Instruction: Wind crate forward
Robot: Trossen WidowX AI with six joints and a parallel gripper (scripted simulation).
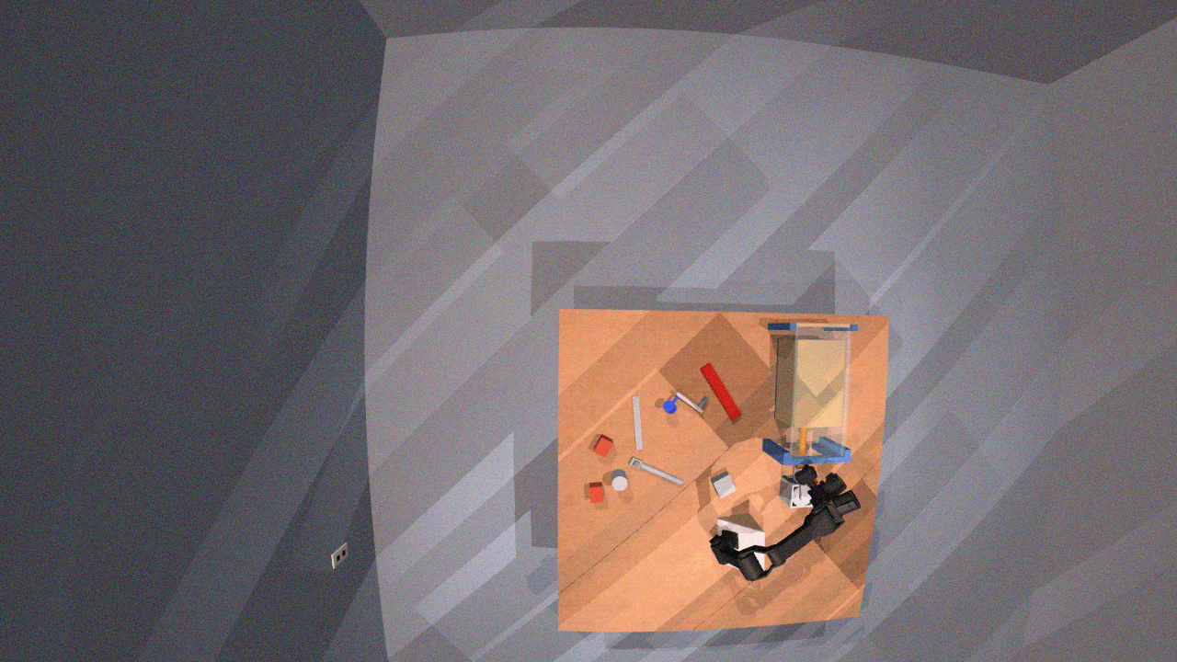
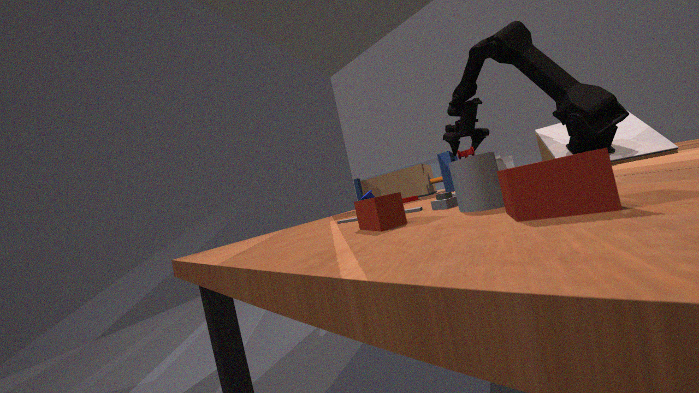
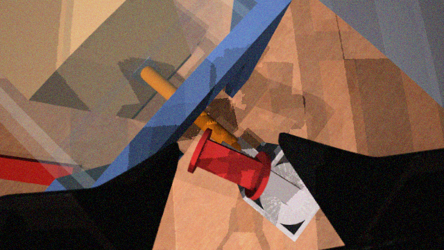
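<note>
My gripper tip is 10 mm past the red grip, 10 mm to the right of it and 10 mm above it. The rest, counted from my gripper tip: grey winch 130 mm behind, 10 mm to the left, 110 mm below; then blue steel frame 50 mm ahead, 10 mm to the right, 40 mm below; then red-knobbed crank 50 mm behind, 10 mm to the left, 40 mm below.
</note>
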